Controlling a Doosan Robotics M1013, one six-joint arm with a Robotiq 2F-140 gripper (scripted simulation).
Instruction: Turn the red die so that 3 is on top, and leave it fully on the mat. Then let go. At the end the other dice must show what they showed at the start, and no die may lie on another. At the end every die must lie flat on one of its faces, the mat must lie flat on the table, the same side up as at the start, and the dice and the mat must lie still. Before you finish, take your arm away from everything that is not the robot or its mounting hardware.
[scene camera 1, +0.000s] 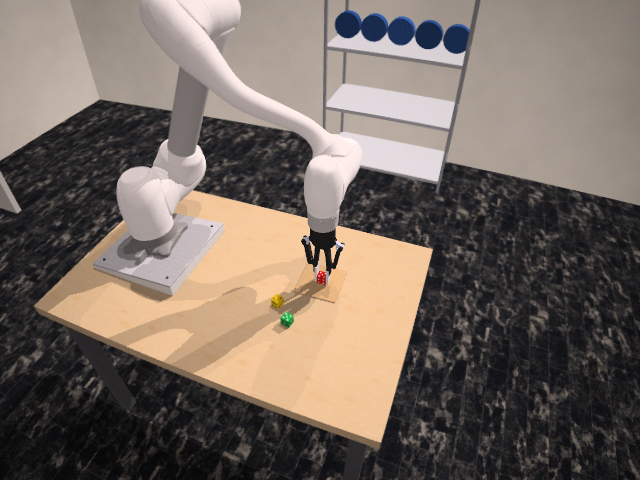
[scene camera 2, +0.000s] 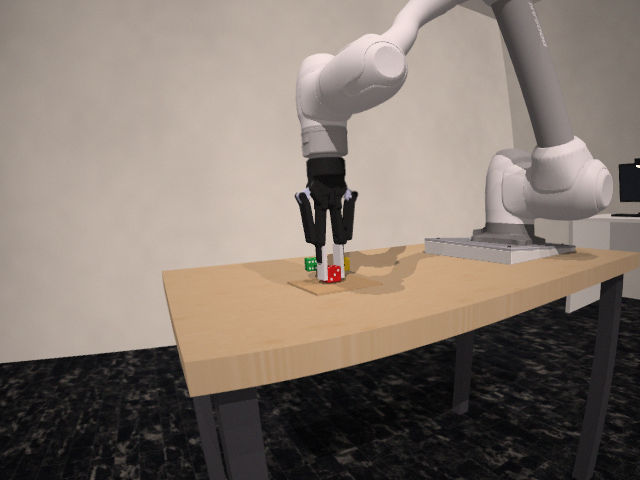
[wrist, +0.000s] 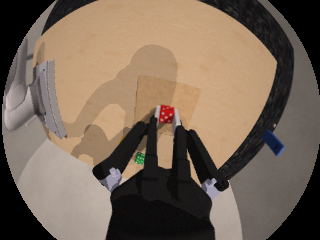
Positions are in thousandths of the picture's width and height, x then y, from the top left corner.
The gripper shows in scene camera 1 (504, 582), in scene camera 2 (518, 580) and in the wrist view (520, 469). A mat shows in scene camera 1 (479, 595), in scene camera 2 (491, 597) and in the wrist view (477, 381).
